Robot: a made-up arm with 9 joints. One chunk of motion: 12 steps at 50 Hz.
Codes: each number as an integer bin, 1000 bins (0 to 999) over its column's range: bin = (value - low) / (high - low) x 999, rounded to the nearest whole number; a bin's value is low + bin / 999 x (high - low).
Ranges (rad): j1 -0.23..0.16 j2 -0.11..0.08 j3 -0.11..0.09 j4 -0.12..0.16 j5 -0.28..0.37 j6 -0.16..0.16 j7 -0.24..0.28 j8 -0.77..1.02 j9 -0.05..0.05
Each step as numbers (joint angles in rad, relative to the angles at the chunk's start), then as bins.
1 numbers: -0.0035 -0.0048 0.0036 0.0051 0.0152 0.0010 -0.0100 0.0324 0.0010
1 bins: 580 553 567 446 454 503 442 448 509
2 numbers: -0.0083 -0.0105 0.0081 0.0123 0.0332 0.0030 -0.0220 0.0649 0.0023
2 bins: 568 523 590 472 481 509 419 466 522
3 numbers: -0.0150 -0.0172 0.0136 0.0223 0.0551 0.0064 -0.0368 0.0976 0.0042
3 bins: 551 488 617 508 515 519 390 484 541
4 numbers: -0.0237 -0.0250 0.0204 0.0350 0.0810 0.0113 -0.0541 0.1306 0.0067
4 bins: 528 447 651 553 555 535 357 503 566
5 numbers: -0.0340 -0.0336 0.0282 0.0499 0.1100 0.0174 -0.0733 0.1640 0.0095
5 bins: 502 402 690 606 599 554 320 521 594
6 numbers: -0.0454 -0.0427 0.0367 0.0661 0.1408 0.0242 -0.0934 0.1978 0.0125
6 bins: 473 354 733 664 647 575 282 540 624
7 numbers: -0.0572 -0.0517 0.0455 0.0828 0.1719 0.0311 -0.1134 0.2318 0.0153
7 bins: 443 307 777 724 695 597 243 559 652
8 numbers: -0.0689 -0.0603 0.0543 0.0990 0.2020 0.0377 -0.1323 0.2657 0.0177
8 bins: 413 261 821 781 741 617 207 578 676
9 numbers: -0.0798 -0.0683 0.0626 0.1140 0.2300 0.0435 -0.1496 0.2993 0.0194
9 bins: 385 219 862 835 784 635 174 597 693
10 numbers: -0.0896 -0.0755 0.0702 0.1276 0.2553 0.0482 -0.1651 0.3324 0.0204
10 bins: 360 181 900 883 823 650 144 615 703
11 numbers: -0.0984 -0.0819 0.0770 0.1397 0.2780 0.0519 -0.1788 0.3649 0.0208
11 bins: 337 148 934 927 858 662 118 633 707
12 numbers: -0.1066 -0.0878 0.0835 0.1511 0.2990 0.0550 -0.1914 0.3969 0.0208
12 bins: 316 117 967 967 890 671 93 651 707
